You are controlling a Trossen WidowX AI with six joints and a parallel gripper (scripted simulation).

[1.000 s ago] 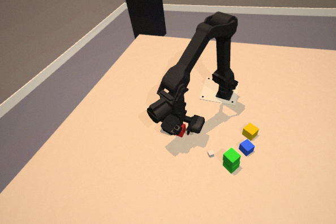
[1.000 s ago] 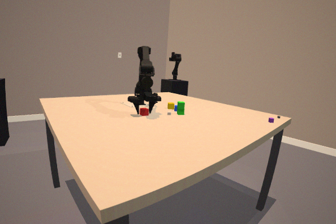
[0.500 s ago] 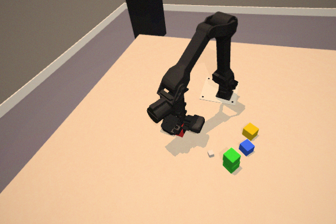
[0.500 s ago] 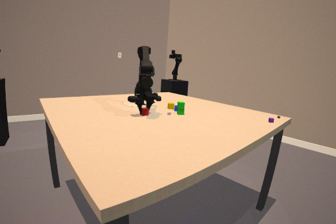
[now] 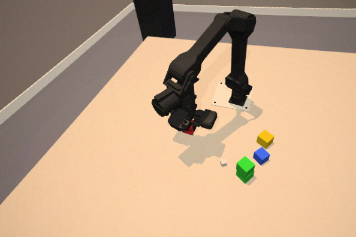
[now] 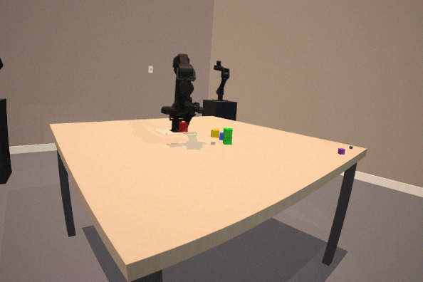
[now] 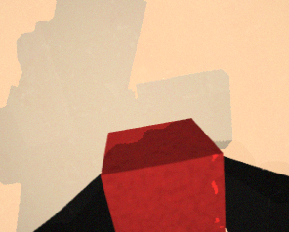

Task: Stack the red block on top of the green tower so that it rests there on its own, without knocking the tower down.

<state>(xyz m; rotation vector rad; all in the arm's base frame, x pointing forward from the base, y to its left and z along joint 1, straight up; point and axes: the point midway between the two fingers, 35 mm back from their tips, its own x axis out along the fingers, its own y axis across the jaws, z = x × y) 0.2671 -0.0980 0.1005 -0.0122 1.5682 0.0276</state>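
Right now my gripper tip is 4 cm short of the small white cube, 14 cm to the right of it and 6 cm above it. From my gripper tip the other things lie so: yellow block (10 cm behind, 24 cm to the left, 5 cm below); blue block (3 cm behind, 25 cm to the left, 5 cm below); red block (1 cm above).
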